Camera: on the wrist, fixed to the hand. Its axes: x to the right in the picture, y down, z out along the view.
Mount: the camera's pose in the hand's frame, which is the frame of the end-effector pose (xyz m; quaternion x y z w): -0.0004 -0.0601 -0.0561 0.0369 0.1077 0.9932 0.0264
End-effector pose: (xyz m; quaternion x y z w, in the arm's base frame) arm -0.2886 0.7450 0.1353 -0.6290 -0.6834 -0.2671 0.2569
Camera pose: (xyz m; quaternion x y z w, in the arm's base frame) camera -0.3476 0.7021 0.1732 -0.6571 0.6245 0.2056 0.3689
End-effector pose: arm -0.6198 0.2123 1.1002 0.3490 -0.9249 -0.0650 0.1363
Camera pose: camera -0.5651 0.1662 1.1407 -0.8973 -0.3587 0.2054 0.1549
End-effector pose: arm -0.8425 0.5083 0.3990 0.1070 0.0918 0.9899 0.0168
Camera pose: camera -0.8533 0.5573 0.3339 0.0120 0.0655 -0.0510 0.9965
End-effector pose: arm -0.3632 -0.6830 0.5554 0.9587 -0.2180 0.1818 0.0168
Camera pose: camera -0.3572 -0.6222 0.6104 0.2102 0.9494 -0.1328 0.1920
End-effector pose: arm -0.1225 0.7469 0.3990 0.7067 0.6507 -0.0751 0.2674
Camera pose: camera -0.1938 0.7738 0.4298 -0.6829 0.6587 -0.3157 0.0145
